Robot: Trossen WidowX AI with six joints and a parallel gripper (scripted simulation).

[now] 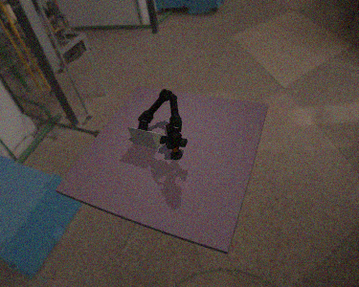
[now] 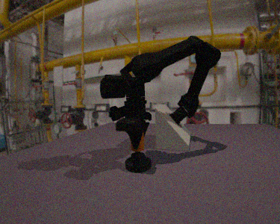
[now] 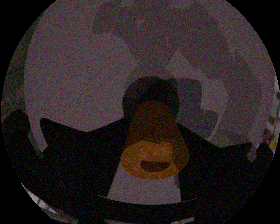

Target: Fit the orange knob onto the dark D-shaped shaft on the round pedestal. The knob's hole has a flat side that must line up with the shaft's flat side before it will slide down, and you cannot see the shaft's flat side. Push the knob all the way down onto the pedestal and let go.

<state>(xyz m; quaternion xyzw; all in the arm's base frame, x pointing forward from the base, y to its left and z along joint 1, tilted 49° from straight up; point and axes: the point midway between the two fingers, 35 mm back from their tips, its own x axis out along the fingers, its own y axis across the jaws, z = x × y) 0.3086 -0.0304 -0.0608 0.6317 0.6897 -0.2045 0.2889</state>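
The pedestal is 40 mm below my gripper tip. From my gripper tip the other things lie so: orange knob 20 mm above.
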